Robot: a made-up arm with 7 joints. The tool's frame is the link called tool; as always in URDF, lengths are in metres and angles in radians. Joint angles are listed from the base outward.
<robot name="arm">
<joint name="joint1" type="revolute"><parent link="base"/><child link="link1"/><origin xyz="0 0 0.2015" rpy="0 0 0"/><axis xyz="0 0 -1"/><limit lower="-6.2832" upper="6.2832"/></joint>
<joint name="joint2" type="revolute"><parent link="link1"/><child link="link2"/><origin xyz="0 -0.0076 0.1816" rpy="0 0 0"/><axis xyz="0 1 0"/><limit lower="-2.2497" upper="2.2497"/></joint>
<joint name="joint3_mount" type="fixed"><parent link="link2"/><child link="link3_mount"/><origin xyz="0 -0.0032 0.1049" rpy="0 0 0"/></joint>
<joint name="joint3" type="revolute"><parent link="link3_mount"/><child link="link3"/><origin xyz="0 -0.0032 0.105" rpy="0 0 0"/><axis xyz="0 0 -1"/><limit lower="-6.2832" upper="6.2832"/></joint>
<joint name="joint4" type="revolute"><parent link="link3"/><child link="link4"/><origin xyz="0 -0.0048 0.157" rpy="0 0 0"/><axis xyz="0 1 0"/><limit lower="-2.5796" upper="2.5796"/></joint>
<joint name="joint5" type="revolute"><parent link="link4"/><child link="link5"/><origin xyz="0 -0.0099 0.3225" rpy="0 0 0"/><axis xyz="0 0 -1"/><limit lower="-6.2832" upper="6.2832"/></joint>
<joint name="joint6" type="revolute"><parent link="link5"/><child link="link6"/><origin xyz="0 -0.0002 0.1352" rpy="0 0 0"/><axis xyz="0 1 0"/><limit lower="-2.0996" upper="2.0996"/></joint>
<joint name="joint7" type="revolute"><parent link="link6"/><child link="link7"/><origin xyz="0 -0.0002 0.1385" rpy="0 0 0"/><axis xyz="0 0 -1"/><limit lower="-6.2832" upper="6.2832"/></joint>
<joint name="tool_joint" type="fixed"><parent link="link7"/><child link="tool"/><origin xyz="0 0 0" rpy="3.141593 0 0"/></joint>
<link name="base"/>
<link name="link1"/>
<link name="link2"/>
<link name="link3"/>
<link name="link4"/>
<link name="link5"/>
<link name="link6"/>
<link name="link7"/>
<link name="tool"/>
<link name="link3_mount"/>
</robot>
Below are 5 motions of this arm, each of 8 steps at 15 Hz.
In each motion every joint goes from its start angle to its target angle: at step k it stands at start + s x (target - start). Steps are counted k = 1, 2, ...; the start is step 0. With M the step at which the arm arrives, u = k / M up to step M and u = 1 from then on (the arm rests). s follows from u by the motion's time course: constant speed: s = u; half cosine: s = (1 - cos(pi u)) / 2; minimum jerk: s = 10 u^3 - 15 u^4 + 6 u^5.
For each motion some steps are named. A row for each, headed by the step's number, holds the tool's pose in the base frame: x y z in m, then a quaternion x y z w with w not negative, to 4 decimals.
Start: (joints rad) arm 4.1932 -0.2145 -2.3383 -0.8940 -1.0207 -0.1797 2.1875
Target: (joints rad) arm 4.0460 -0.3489 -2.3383 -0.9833 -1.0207 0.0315 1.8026
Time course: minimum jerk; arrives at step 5
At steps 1, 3, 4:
1: 0.1925 0.3251 1.1705 0.1322 -0.9072 0.3737 0.1410
3: 0.2154 0.3038 1.1658 0.2763 -0.8840 0.3009 0.2273
4: 0.2259 0.2970 1.1617 0.3344 -0.8654 0.2675 0.2601

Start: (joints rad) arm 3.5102 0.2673 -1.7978 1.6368 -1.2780 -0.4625 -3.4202
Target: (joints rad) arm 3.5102 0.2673 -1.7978 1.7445 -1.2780 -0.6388 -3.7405
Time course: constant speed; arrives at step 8
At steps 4, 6, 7, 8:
4: -0.2394 -0.5125 0.7027 0.0996 0.6888 0.6212 0.3602
6: -0.2401 -0.5086 0.6881 0.0894 0.6832 0.6075 0.3951
7: -0.2403 -0.5065 0.6810 0.0847 0.6804 0.5999 0.4122
8: -0.2406 -0.5042 0.6738 0.0801 0.6777 0.5919 0.4289

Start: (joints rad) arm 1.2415 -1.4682 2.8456 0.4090 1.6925 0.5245 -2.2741
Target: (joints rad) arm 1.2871 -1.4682 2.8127 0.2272 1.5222 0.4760 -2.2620
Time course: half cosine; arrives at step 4
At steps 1, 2, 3, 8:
1: -0.2900 0.8774 0.2527 0.2567 0.5204 -0.7626 0.2859
2: -0.2736 0.8921 0.2834 0.2359 0.5404 -0.7688 0.2474
3: -0.2557 0.9050 0.3147 0.2143 0.5607 -0.7720 0.2089
8: -0.2477 0.9098 0.3278 0.2051 0.5692 -0.7724 0.1931

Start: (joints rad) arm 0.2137 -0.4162 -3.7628 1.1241 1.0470 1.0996 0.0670
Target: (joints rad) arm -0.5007 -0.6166 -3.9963 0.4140 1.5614 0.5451 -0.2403
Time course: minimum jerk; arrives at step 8
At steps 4, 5, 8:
4: -0.6571 -0.2986 0.8465 0.2365 0.6076 0.2966 0.6978
5: -0.6124 -0.3794 0.9150 0.1556 0.7079 0.2943 0.6229
8: -0.5459 -0.4494 0.9869 0.0456 0.7983 0.2757 0.5335

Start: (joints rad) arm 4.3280 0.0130 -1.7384 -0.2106 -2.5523 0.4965 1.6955
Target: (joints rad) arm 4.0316 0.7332 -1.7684 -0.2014 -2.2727 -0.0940 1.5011
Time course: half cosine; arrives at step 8
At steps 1, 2, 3, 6, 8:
1: 0.1553 0.1139 1.3062 0.6017 -0.7325 -0.1546 0.2782
2: 0.1135 0.1838 1.3050 0.6120 -0.7391 -0.0962 0.2646
3: 0.0425 0.2839 1.2906 0.6270 -0.7406 -0.0059 0.2416
6: -0.2478 0.5496 1.1307 0.6586 -0.6711 0.3076 0.1458
8: -0.3310 0.5956 1.0601 0.6580 -0.6334 0.3902 0.1163

